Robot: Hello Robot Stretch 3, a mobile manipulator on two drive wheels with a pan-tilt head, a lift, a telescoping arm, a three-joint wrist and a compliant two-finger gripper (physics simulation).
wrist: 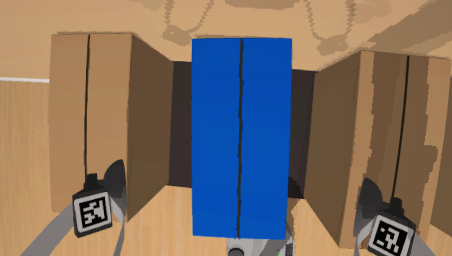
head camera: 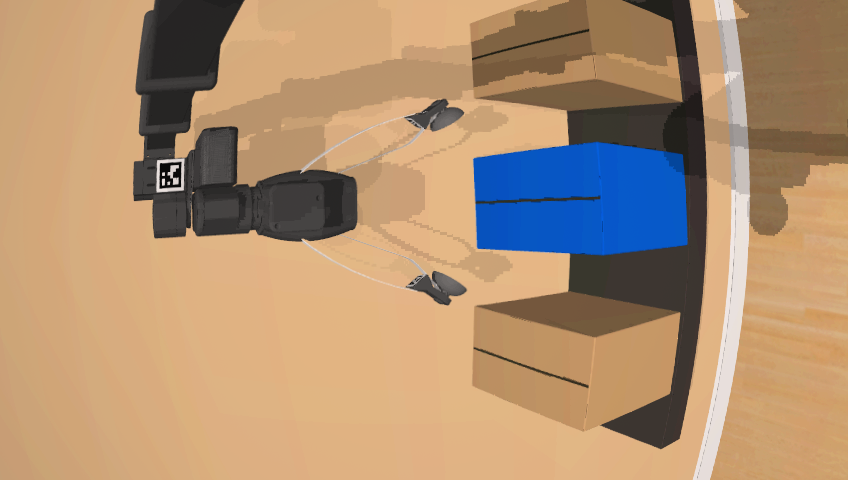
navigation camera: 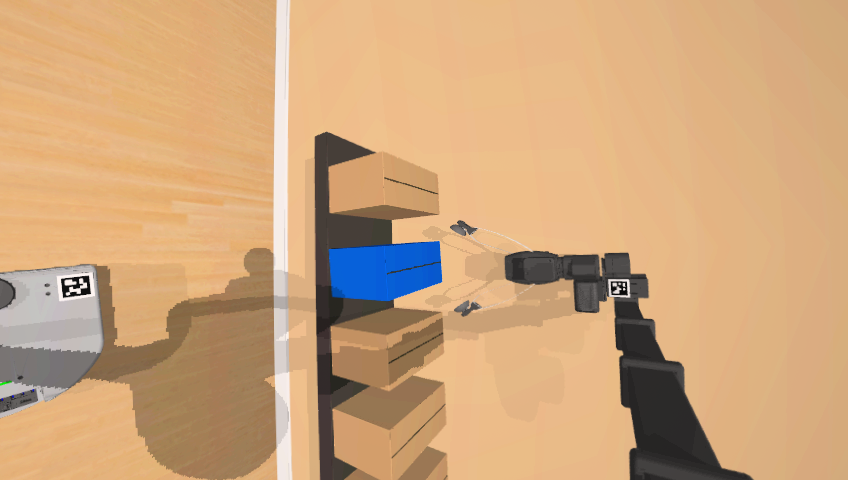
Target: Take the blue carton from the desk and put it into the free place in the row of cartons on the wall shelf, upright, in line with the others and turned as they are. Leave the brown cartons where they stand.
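Places are measured from the robot's base along level axes (x ahead, y left, z up), in centimetres.
Where they show: gripper, between the fingertips: [wrist: 239, 190] [head camera: 462, 199] [navigation camera: 452, 268].
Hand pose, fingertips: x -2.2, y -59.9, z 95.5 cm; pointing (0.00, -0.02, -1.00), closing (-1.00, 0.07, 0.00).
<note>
After its pixels a point has its place.
The blue carton [head camera: 538, 178] {y -60.4, x -4.6, z 84.7 cm} [navigation camera: 357, 273] {y -49.5, x -1.9, z 76.1 cm} [wrist: 215, 135] {y -62.9, x 0.8, z 84.7 cm} stands upright on the dark wall shelf [head camera: 630, 273] {y -61.5, x 8.1, z 66.7 cm} [navigation camera: 321, 237] {y -49.7, x 7.1, z 64.3 cm} [wrist: 181, 125] {y -63.0, x 9.9, z 66.7 cm}, between two brown cartons, with a gap on each side. Its ends look about level with theirs, and it looks turned much as they are. The end brown carton [head camera: 535, 356] {y -61.8, x 16.6, z 84.7 cm} [navigation camera: 357, 184] {y -51.3, x 18.8, z 76.7 cm} [wrist: 107, 100] {y -67.4, x 14.8, z 84.7 cm} is on one side, the shaded brown carton [head camera: 630, 53] {y -47.8, x -19.4, z 77.8 cm} [navigation camera: 363, 356] {y -47.7, x -20.5, z 77.6 cm} [wrist: 330, 150] {y -59.8, x -15.7, z 77.9 cm} on the other. My gripper [head camera: 447, 201] {y -59.9, x -2.2, z 95.5 cm} [navigation camera: 462, 268] {y -59.9, x -2.2, z 95.5 cm} [wrist: 239, 190] {y -59.9, x -2.2, z 95.5 cm} is open and empty. Its fingertips are spread wider than the blue carton and stand off its near end, apart from it.
Further brown cartons, one of them whole [navigation camera: 363, 428] {y -46.2, x -36.7, z 77.1 cm}, stand along the shelf in the navigation view. My arm [head camera: 184, 53] {y -30.9, x -8.5, z 128.1 cm} [navigation camera: 672, 404] {y -29.2, x -8.5, z 128.8 cm} reaches to the wrist on the side of the cartons away from the base [navigation camera: 47, 333] {y -7.7, x -10.2, z 16.0 cm}. A white strip [head camera: 737, 237] {y -74.3, x 5.9, z 7.2 cm} [navigation camera: 282, 178] {y -76.9, x 35.3, z 7.1 cm} runs along beyond the shelf.
</note>
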